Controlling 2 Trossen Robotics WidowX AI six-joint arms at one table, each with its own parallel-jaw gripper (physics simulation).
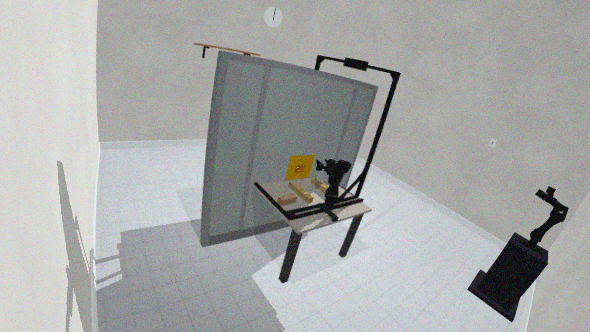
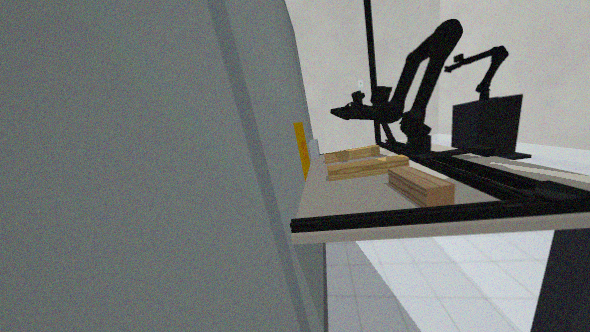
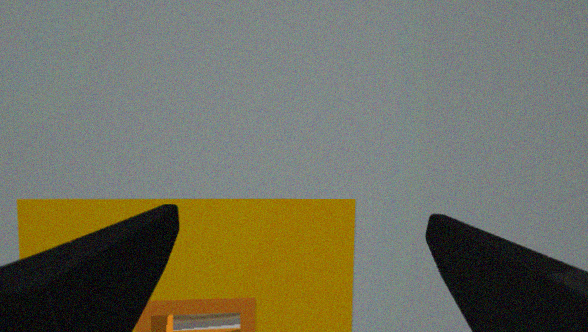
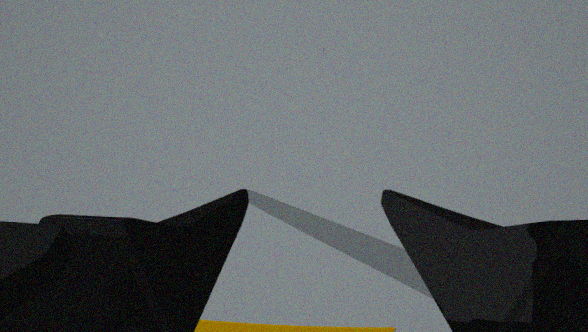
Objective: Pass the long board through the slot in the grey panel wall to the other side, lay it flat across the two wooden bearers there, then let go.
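Frame: origin at the left arm's base, x ahead, y left, z up, level; centimetres.
Seen in the pictures: left gripper, fingertip midpoint: (image 1: 321,159) (image 2: 330,111) (image 3: 304,221); right gripper, fingertip midpoint: (image 4: 314,196); left arm's base at its link origin: (image 1: 328,205) (image 2: 418,152).
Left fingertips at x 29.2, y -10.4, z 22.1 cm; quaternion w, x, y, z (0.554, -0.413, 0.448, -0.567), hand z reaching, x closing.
Offsets run from my left fingertips to a thing's top centre.
The grey panel wall (image 1: 300,110) (image 2: 125,150) (image 3: 300,100) (image 4: 310,100) carries a yellow plate (image 1: 291,174) (image 2: 301,149) (image 3: 300,260) (image 4: 295,327). An orange-brown slot frame (image 3: 247,312) shows in the plate, partly cut off. Two wooden bearers, one nearer {dx -7.4, dy +20.5, dz -19.6 cm} (image 1: 300,192) (image 2: 367,169) and one farther {dx -6.8, dy -3.7, dz -19.6 cm} (image 1: 319,184) (image 2: 352,153), lie on the table. My left gripper (image 2: 333,112) (image 3: 304,221) is open and empty, above the bearers and facing the wall. My right gripper (image 4: 314,196) is open and empty, facing the wall. I cannot make out the long board.
A wooden block {dx -14.2, dy +37.5, dz -19.3 cm} (image 1: 287,200) (image 2: 422,186) lies by the nearer bearer. The table (image 1: 345,218) (image 2: 345,197) has a black rail (image 2: 390,217) along its edge. A black post frame (image 1: 382,122) rises beside it. Another arm stands on a black pedestal (image 1: 512,275) (image 2: 487,122) farther off.
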